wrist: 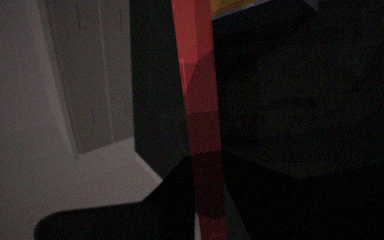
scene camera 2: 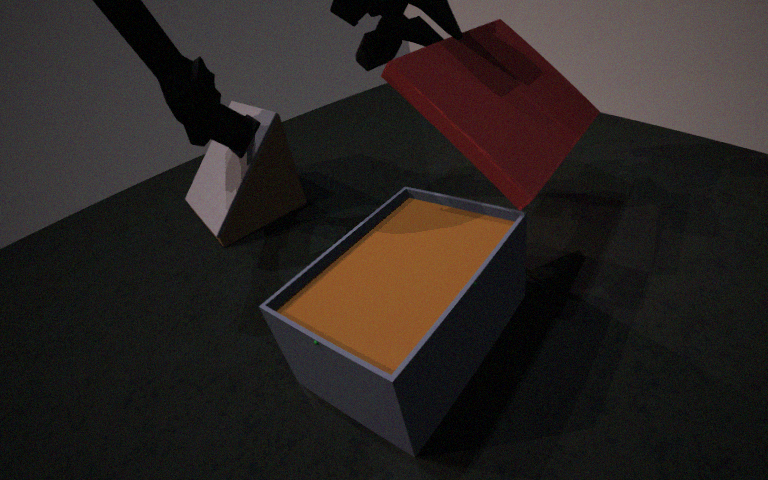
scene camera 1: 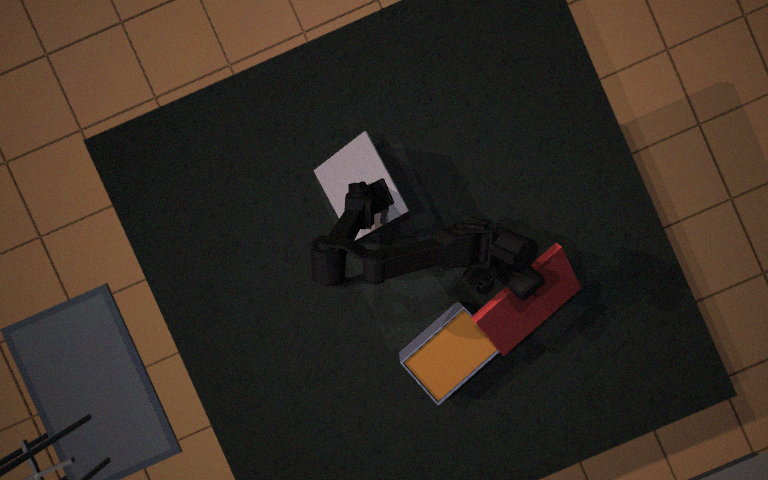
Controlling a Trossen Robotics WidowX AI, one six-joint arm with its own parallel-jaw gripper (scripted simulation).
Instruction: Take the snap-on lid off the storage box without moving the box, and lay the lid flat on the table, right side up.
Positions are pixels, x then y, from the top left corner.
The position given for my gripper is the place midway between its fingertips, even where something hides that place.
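Labels:
My gripper (scene camera 2: 455, 45) is carrying a red lid (scene camera 2: 511, 113).

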